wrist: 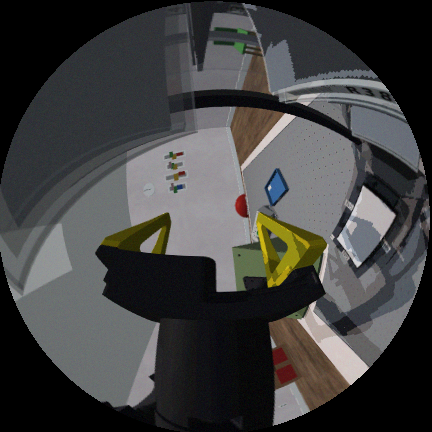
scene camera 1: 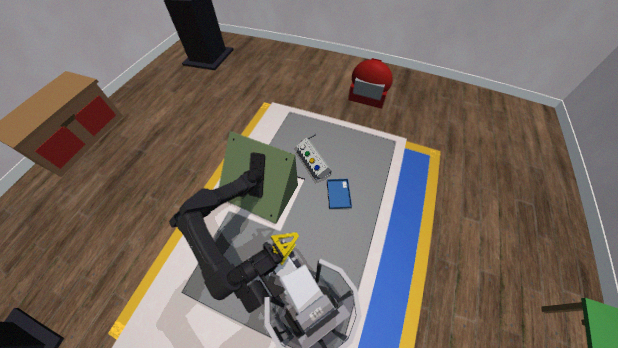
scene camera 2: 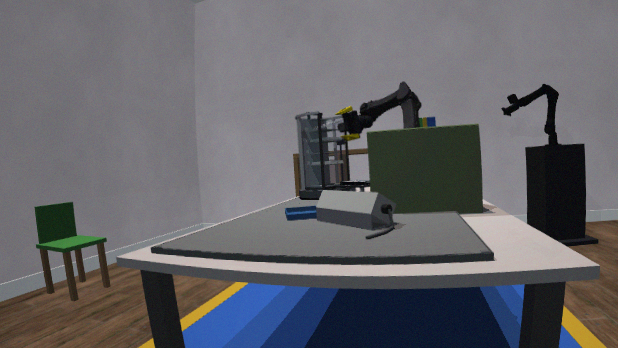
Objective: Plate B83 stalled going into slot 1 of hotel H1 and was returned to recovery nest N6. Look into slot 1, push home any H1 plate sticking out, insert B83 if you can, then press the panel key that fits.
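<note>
My gripper is open, with nothing seen between its yellow fingers. It is raised beside hotel H1, at the hotel's upper levels in the scene camera 2 view. In the wrist view a curved dark post and grey see-through panels are close above the fingers. A light plate edge at upper right has partly cut lettering. A white plate lies in a dark nest, low to the right; its label cannot be read. The key panel has coloured keys. Slot 1's inside cannot be made out.
A green block bears the arm's base beside the panel. A blue tray lies near the panel. A cable comes out of the panel's end. A second arm stands on a black pedestal away from the table.
</note>
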